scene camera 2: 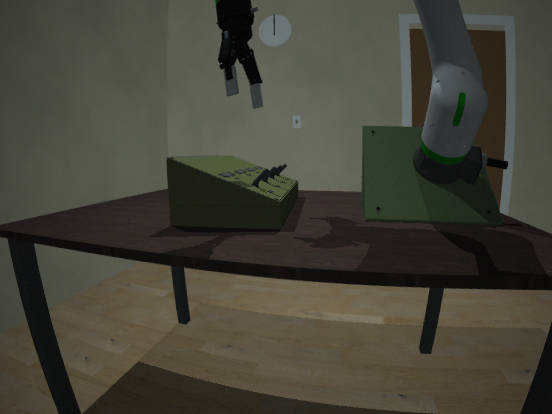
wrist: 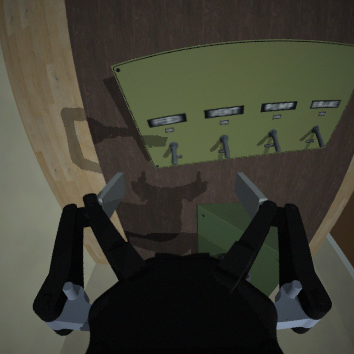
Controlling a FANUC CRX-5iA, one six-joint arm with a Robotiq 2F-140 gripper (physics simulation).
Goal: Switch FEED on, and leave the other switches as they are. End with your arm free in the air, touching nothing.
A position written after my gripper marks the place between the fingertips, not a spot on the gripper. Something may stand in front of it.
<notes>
In view: my gripper (scene camera 2: 246,101) and an olive switch box (scene camera 2: 204,191).
My gripper is seen too in the wrist view (wrist: 179,182). The olive switch box shows as well in the wrist view (wrist: 193,97).
</notes>
